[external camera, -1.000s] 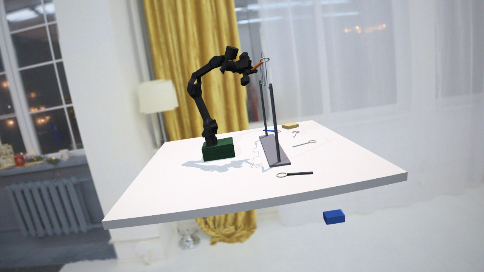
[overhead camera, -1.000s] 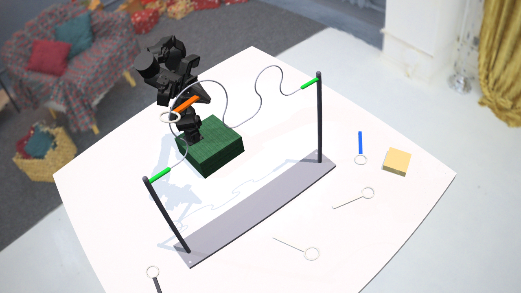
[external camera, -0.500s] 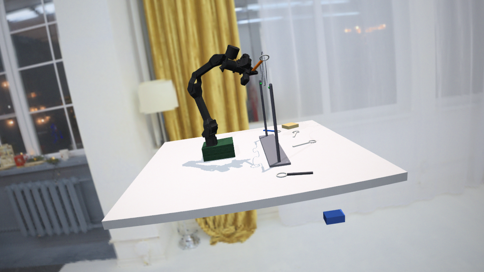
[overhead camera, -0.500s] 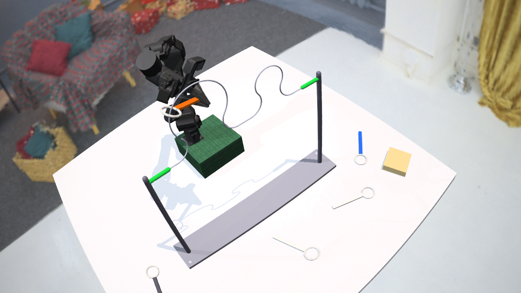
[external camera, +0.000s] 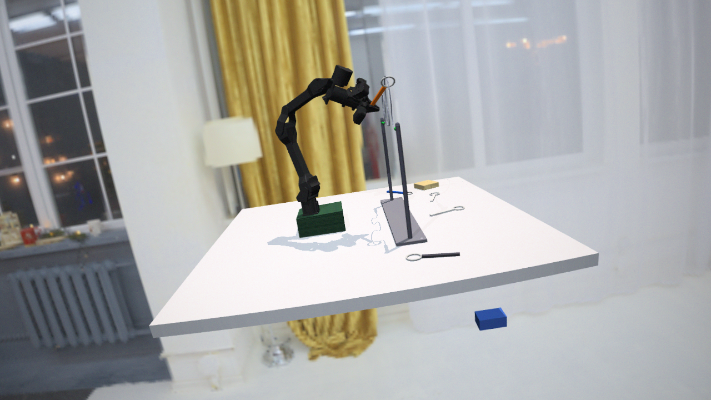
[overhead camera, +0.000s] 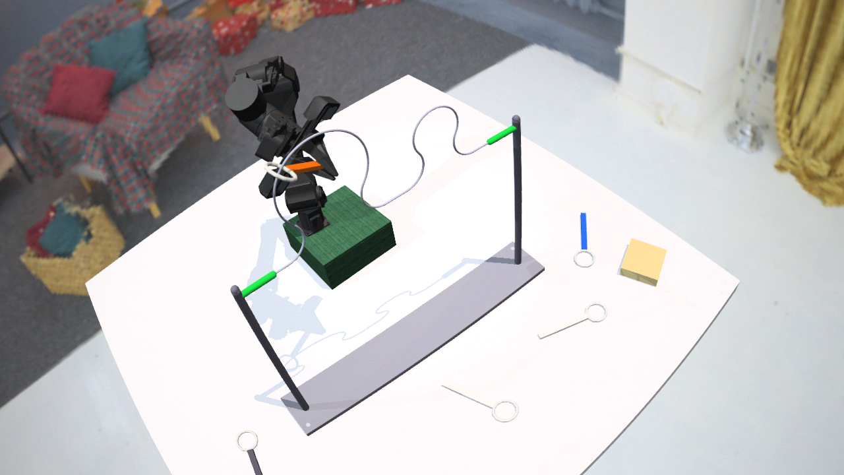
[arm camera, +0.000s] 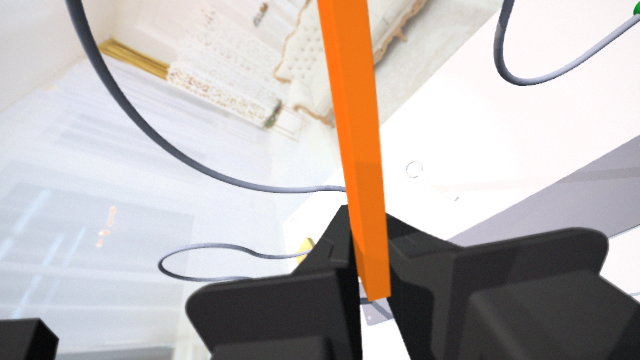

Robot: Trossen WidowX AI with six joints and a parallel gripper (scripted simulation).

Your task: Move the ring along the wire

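Now: gripper tip 20 mm short of the ring with orange handle, 70 mm to the left of it and 70 mm below it. From my gripper tip the other things lie so: tan block: 230 mm ahead, 580 mm to the left, 450 mm below; then ring with blue handle: 80 mm ahead, 510 mm to the left, 460 mm below.
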